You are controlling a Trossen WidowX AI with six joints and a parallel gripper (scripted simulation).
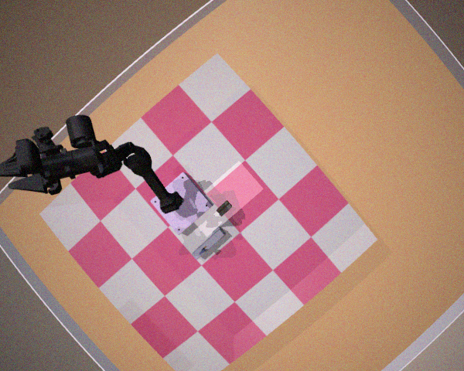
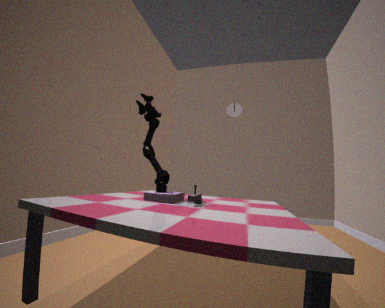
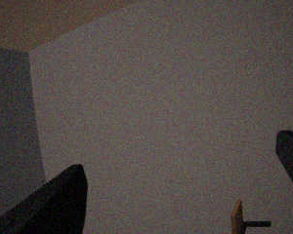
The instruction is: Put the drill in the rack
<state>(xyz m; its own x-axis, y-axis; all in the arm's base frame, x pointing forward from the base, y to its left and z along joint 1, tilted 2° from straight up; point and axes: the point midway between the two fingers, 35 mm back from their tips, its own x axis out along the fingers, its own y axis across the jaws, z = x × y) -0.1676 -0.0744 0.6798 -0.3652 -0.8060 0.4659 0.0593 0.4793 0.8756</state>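
The dark key is 47 cm ahead of my gripper tip, 5 cm to the left of it and 65 cm below it. Round my gripper tip: olive piece 40 cm ahead, 25 cm to the left, 72 cm below.
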